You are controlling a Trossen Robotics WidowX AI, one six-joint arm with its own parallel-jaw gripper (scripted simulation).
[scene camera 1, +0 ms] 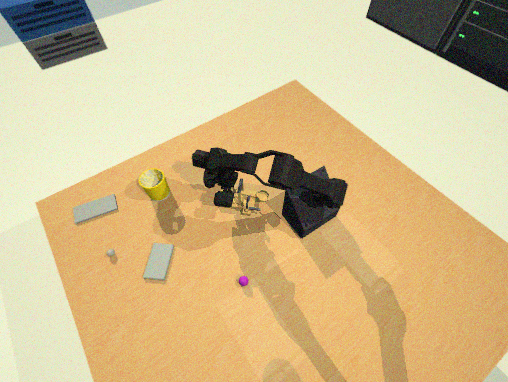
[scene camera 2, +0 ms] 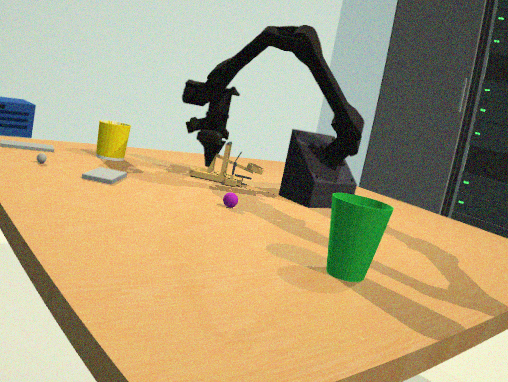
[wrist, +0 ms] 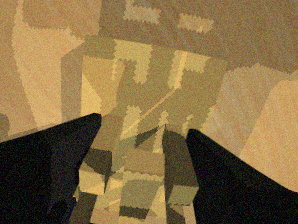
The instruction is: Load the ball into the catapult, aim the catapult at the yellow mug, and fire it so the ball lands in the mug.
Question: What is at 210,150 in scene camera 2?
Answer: The gripper.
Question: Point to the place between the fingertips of the gripper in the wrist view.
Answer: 144,129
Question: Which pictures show the yellow mug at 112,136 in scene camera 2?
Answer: Scene camera 1 and scene camera 2 only.
